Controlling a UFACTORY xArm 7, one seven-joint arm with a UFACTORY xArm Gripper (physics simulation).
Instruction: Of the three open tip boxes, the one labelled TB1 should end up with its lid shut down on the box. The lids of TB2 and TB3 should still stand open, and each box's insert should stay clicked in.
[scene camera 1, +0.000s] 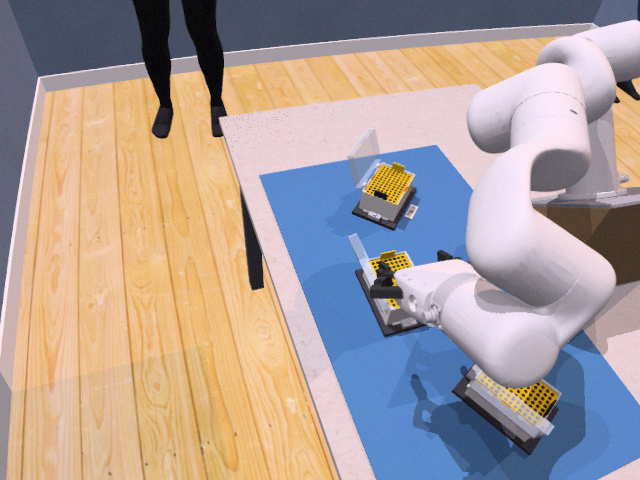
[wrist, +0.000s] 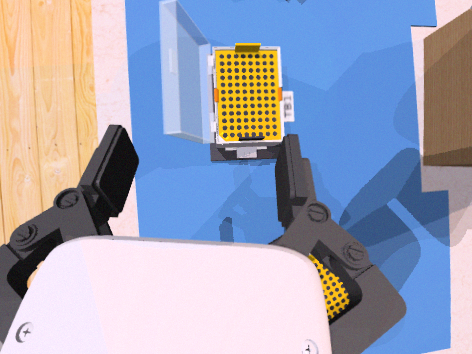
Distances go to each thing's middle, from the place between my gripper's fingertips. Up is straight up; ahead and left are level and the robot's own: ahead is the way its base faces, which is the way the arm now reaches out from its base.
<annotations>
Right now my hand is 180 mm to the right of the yellow insert (scene camera 1: 539, 397), 150 mm past it and 150 mm above it.
</annotations>
